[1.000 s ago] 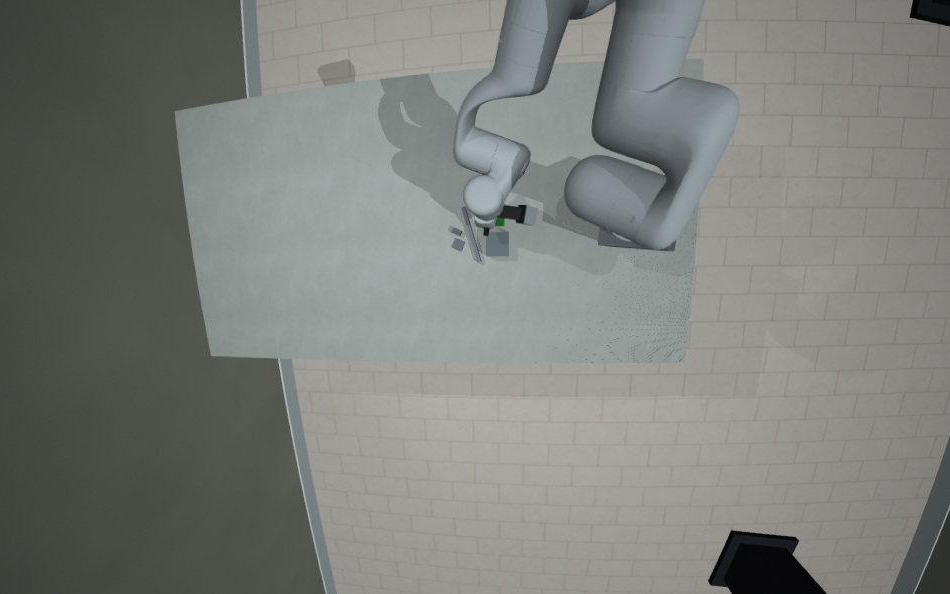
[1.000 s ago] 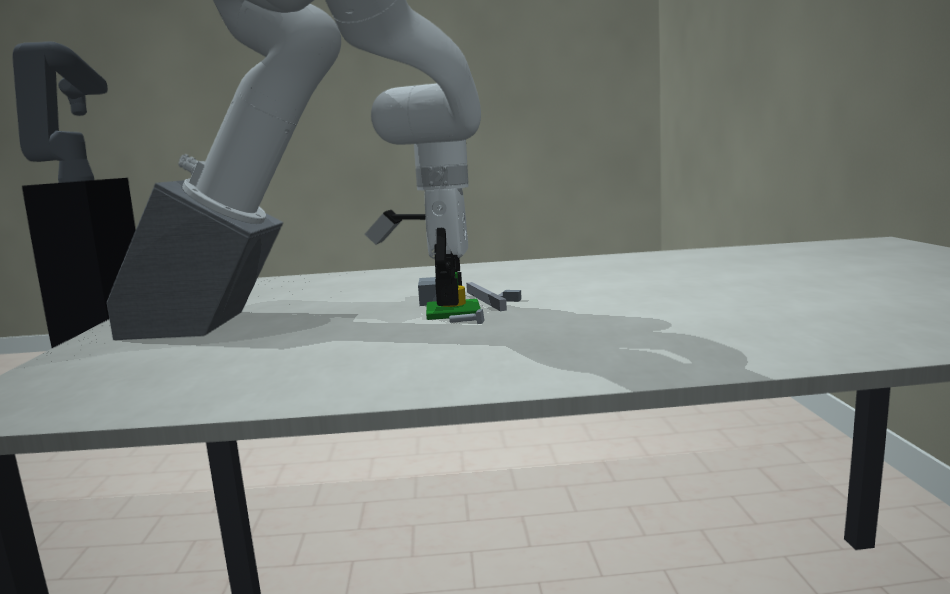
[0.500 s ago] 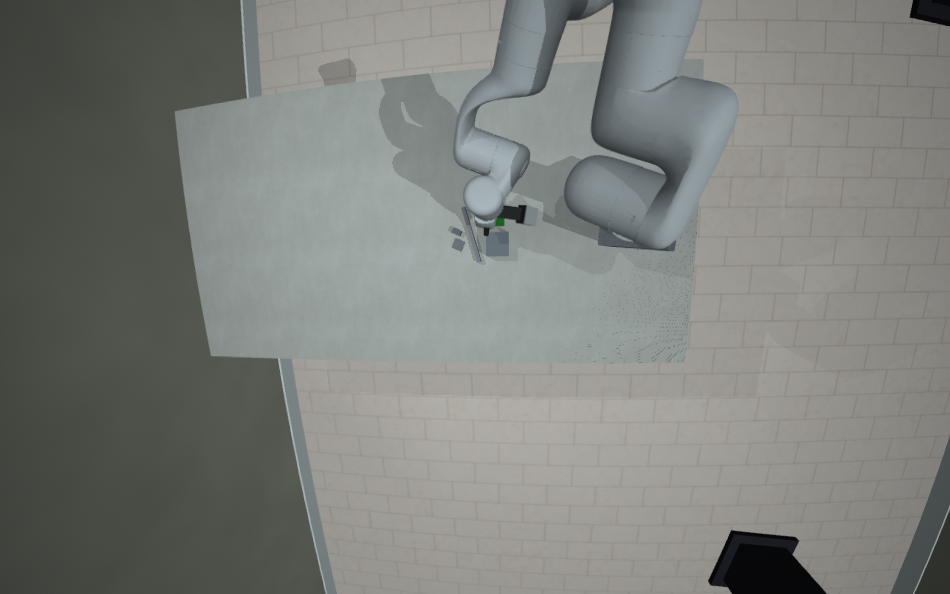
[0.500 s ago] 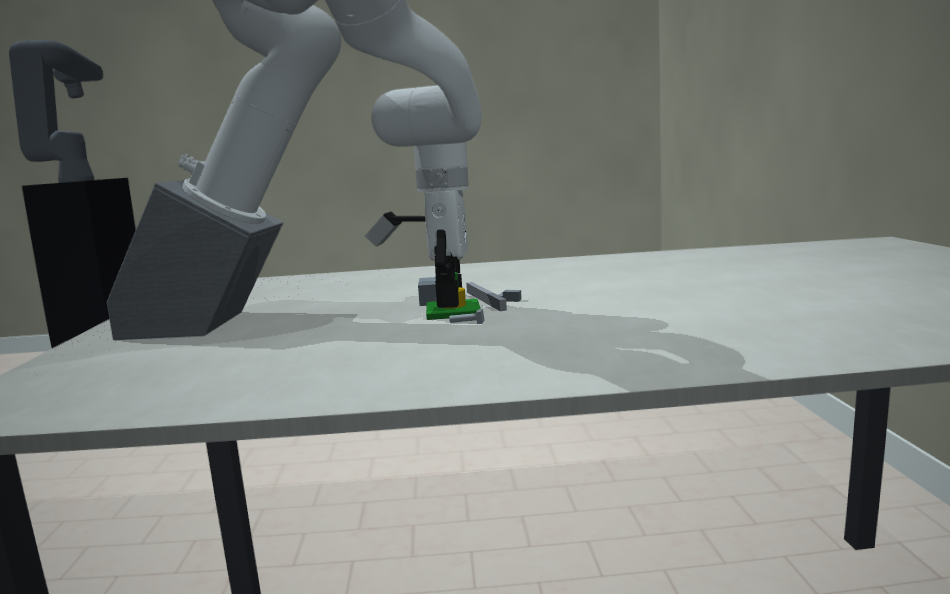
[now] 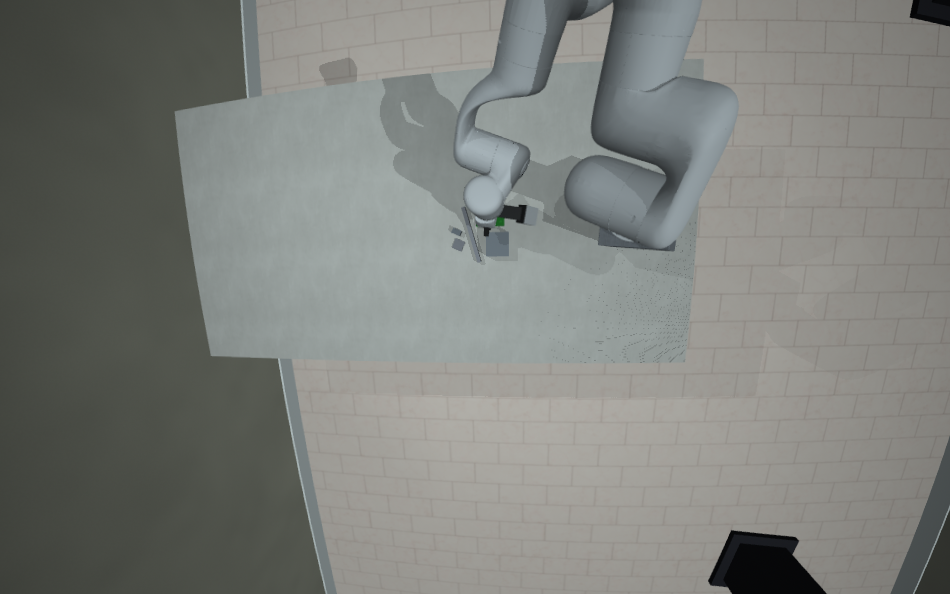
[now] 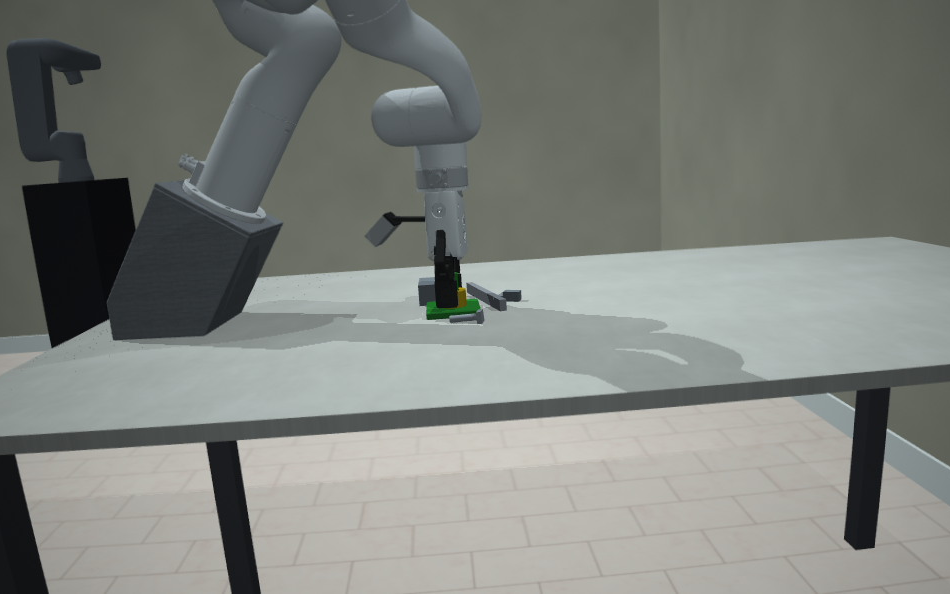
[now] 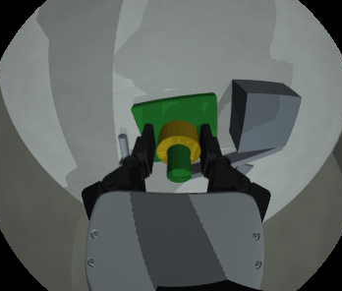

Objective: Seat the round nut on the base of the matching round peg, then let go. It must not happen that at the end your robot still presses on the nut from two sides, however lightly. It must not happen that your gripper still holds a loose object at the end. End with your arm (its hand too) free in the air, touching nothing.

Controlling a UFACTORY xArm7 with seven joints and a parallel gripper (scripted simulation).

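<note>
The grey t-shaped piece is 40 mm ahead of my hand, 70 mm to the right of it and 20 mm below it. From my hand the other things lie so: long grey bar 50 mm ahead, 70 mm to the left, 20 mm below; grey block 30 mm behind, 90 mm to the left, 20 mm below; small grey cube 90 mm ahead, 70 mm to the left, 20 mm below.
</note>
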